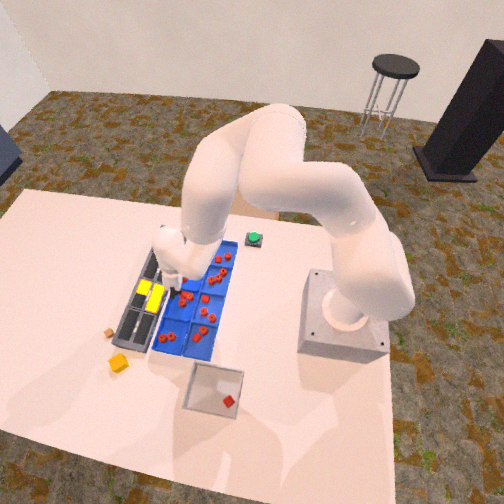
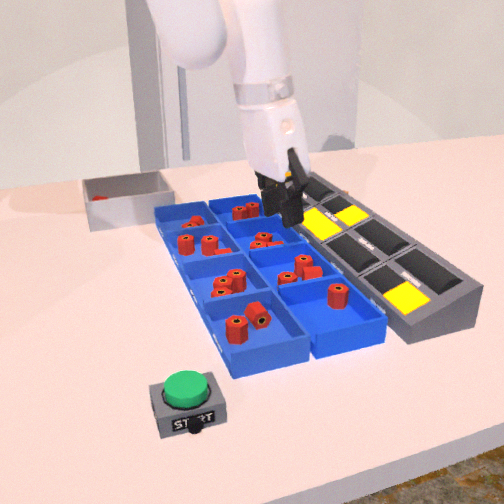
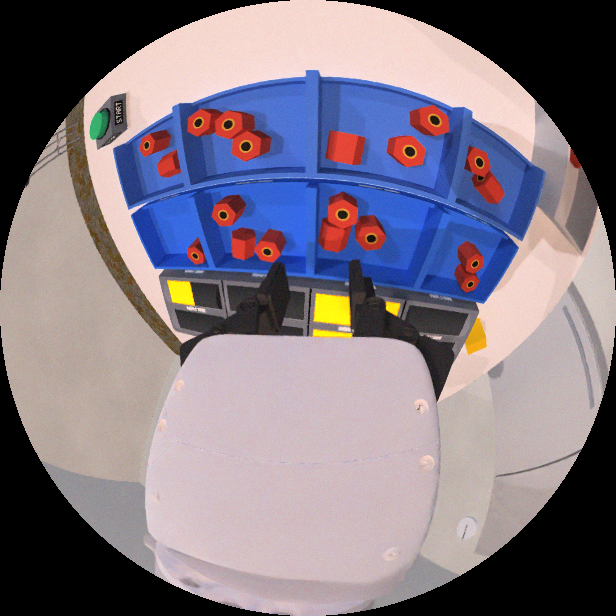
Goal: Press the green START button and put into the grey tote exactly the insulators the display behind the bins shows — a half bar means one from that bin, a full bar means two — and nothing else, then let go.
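Note:
The blue bin tray (image 1: 197, 300) (image 2: 270, 275) (image 3: 321, 189) has two rows of compartments holding red hexagonal insulators. The grey display (image 2: 380, 250) behind it shows yellow bars in three cells; two lit cells (image 1: 150, 294) sit side by side, one longer than the other. My gripper (image 2: 282, 210) (image 3: 316, 278) (image 1: 173, 290) is open and empty, hovering above the tray's edge by those lit cells. The grey tote (image 1: 214, 390) (image 2: 127, 197) holds one red insulator (image 1: 228, 401). The green START button (image 1: 254, 238) (image 2: 186, 390) (image 3: 100, 123) sits beyond the tray's other end.
An orange cube (image 1: 118, 362) and a small brown cube (image 1: 108, 332) lie on the table beside the display's end. The arm's grey base (image 1: 345, 320) stands to the right of the tray. A stool and a black cabinet stand on the floor, off the table.

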